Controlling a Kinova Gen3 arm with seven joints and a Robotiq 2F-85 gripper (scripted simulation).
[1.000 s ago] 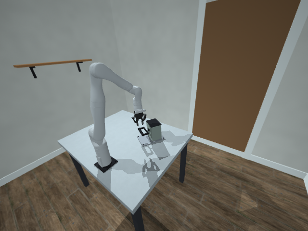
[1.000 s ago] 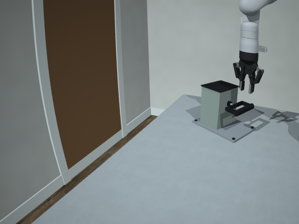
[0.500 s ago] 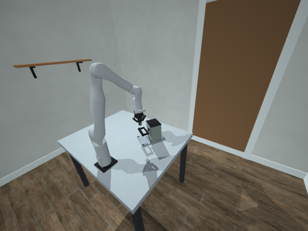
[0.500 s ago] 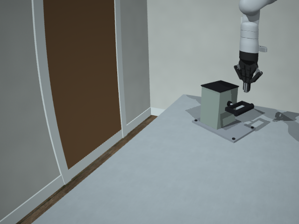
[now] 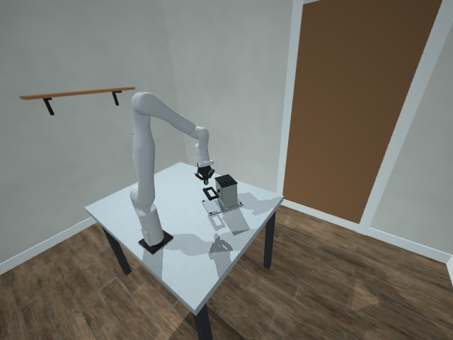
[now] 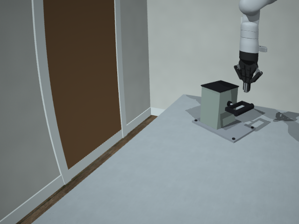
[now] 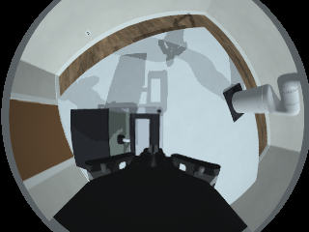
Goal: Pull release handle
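The grey bolted base plate lies 9 cm ahead of my hand, 4 cm to the right of it and 19 cm below it.
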